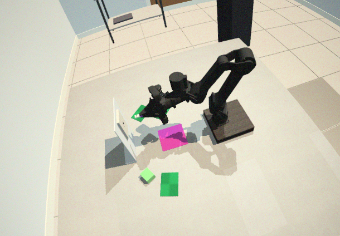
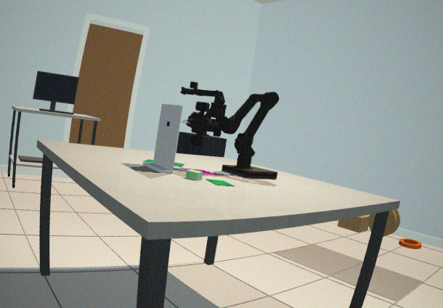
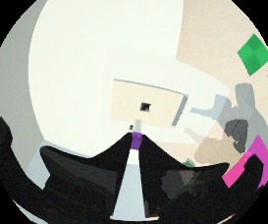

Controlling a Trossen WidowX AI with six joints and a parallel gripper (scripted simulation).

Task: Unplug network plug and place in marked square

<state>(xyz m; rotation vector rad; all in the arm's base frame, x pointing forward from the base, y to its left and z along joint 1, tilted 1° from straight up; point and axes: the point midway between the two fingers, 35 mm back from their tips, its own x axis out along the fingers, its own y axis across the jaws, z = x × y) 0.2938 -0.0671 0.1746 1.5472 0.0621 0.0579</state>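
My gripper tip is 200 mm above the magenta marked square, 100 mm past it and 30 mm to the right of it. The rest, counted from my gripper tip: light green block (190 mm below, 160 mm to the left, 70 mm ahead); upright white panel (90 mm ahead, 80 mm below, 10 mm to the right); white network plug (10 mm ahead).
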